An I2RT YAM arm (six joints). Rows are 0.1 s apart.
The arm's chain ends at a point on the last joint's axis. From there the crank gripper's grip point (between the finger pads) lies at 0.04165 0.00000 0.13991 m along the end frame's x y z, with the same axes.
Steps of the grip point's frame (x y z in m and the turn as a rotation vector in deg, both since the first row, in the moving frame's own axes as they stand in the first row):
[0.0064 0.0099 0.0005 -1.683 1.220 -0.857]
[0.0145 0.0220 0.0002 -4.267 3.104 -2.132]
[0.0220 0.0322 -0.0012 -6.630 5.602 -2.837]
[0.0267 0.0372 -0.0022 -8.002 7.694 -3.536]
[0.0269 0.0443 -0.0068 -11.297 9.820 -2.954]
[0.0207 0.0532 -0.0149 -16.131 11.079 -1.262]
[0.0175 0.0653 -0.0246 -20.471 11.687 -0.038]
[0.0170 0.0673 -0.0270 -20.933 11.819 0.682]
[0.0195 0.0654 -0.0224 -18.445 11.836 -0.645]
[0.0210 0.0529 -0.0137 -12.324 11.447 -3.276]
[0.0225 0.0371 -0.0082 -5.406 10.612 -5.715]
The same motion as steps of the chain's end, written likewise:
[0.0034 0.0064 0.0015 -1.683 1.220 -0.857]
[0.0068 0.0134 0.0030 -4.267 3.104 -2.132]
[0.0082 0.0187 0.0043 -6.630 5.602 -2.837]
[0.0079 0.0213 0.0058 -8.002 7.694 -3.536]
[0.0032 0.0205 0.0048 -11.297 9.820 -2.954]
[-0.0055 0.0169 0.0010 -16.131 11.079 -1.262]
[-0.0094 0.0182 -0.0047 -20.471 11.687 -0.038]
[-0.0098 0.0186 -0.0064 -20.933 11.819 0.682]
[-0.0081 0.0234 -0.0040 -18.445 11.836 -0.645]
[-0.0065 0.0273 0.0002 -12.324 11.447 -3.276]
[-0.0029 0.0298 0.0023 -5.406 10.612 -5.715]

